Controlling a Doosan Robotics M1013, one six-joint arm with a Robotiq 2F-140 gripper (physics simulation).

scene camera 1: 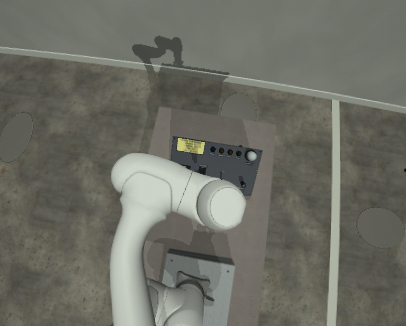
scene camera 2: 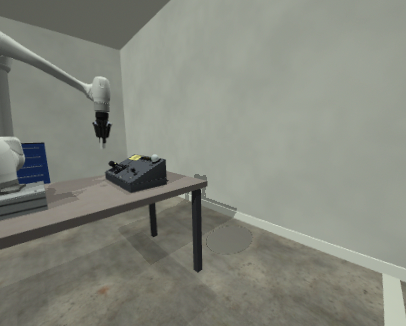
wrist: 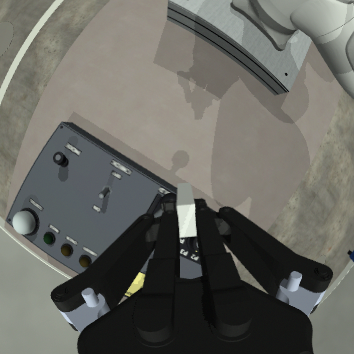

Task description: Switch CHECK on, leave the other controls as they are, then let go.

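Seen in the pictures: gripper, fingertip midpoint: (scene camera 2: 102, 148) (wrist: 184, 194); arm's base, origin of the base link: (scene camera 1: 189, 292) (wrist: 268, 14).
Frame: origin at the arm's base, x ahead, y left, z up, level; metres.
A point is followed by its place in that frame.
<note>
The dark sloped control panel (scene camera 1: 215, 162) @[x 0.708, y 0.044, z 0.059 m] (scene camera 2: 150, 174) @[x 0.715, y -0.200, z 0.019 m] (wrist: 80, 187) @[x 0.658, y -0.069, z 0.031 m] stands on the table. The CHECK switch (scene camera 1: 222, 175) @[x 0.650, y -0.015, z 0.030 m] (wrist: 103, 193) @[x 0.619, y -0.017, z 0.064 m], a small grey lever, sits between an OFF label and an ON label. In the wrist view its tip seems to lean toward the ON label, the one nearer the lamps, though it is small. My gripper (scene camera 2: 102, 144) @[x 0.500, y 0.069, z 0.186 m] (wrist: 184, 194) @[x 0.500, y 0.069, z 0.186 m] is shut and empty. It hangs well above the panel's near edge, apart from all controls, and beside the CHECK switch in the wrist view. The arm hides it in scene camera 1.
The black MODE knob (scene camera 1: 243, 184) @[x 0.628, y -0.135, z 0.063 m] (wrist: 60, 159) @[x 0.622, y -0.131, z 0.062 m] is beside the CHECK switch. A white dome (scene camera 1: 251, 156) @[x 0.773, y -0.127, z 0.135 m] (scene camera 2: 155, 158) @[x 0.774, y -0.156, z 0.112 m] (wrist: 24, 222) @[x 0.762, y -0.122, z 0.125 m], small round lamps and a yellow label (scene camera 1: 190, 146) @[x 0.754, y 0.202, z 0.088 m] (scene camera 2: 135, 157) @[x 0.755, y 0.204, z 0.089 m] (wrist: 135, 285) @[x 0.761, y 0.157, z 0.089 m] are along the far side. More controls lie beneath the fingers.
</note>
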